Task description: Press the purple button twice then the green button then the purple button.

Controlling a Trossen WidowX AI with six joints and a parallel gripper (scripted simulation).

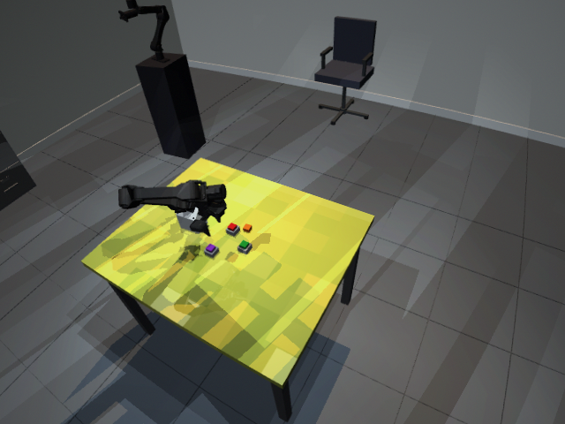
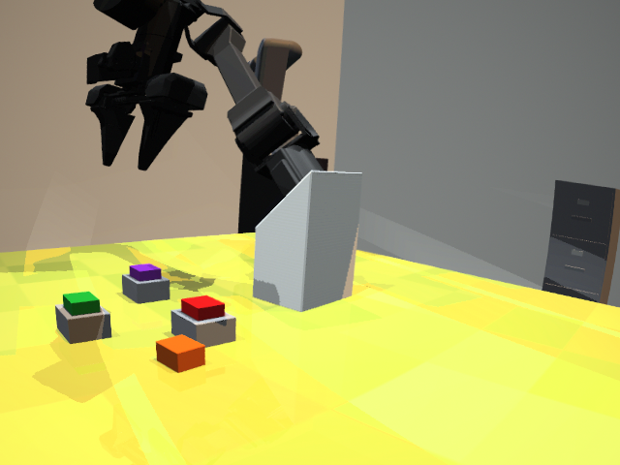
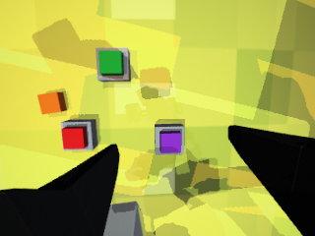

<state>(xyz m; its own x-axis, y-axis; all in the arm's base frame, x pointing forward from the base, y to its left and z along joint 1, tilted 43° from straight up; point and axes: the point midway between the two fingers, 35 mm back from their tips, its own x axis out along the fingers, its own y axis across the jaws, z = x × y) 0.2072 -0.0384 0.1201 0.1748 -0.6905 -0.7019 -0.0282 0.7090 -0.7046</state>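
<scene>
My gripper tip is 40 mm past the purple button, 10 mm to the left of it and 130 mm above it. The rest, counted from my gripper tip: green button: 90 mm ahead, 60 mm to the left, 130 mm below; then orange block: 40 mm ahead, 170 mm to the left, 150 mm below; then red button: 20 mm behind, 140 mm to the left, 130 mm below.
</scene>
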